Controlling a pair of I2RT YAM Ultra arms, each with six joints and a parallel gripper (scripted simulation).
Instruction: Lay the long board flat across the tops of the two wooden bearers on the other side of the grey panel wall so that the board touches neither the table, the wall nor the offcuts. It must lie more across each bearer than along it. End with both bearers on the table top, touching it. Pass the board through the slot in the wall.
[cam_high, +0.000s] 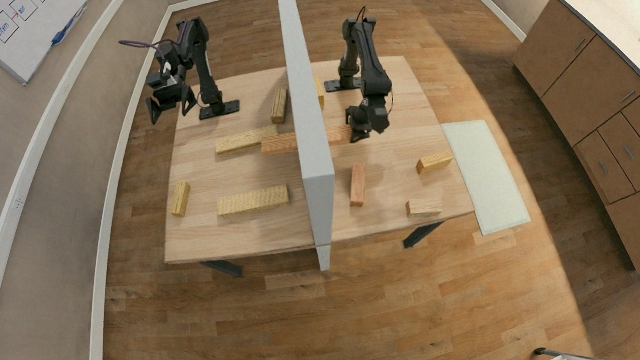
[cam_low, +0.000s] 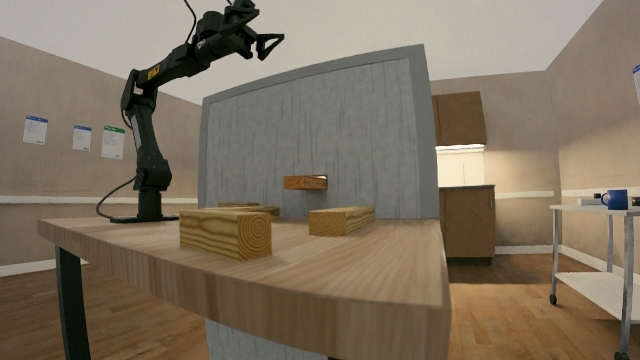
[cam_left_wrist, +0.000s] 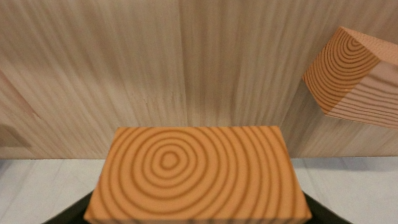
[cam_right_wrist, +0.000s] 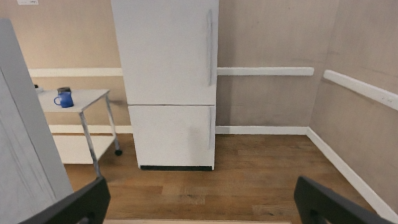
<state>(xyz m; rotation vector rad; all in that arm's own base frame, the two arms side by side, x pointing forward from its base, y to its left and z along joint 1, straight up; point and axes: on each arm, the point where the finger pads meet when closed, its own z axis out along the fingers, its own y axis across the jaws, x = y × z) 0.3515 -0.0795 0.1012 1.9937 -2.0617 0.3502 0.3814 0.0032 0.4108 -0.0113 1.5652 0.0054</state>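
Now: right hand 40 mm past the long board, 380 mm to the right of it and 310 mm above it. From my right hand the other things lie so: small block: 50 mm ahead, 160 mm to the right, 390 mm below.
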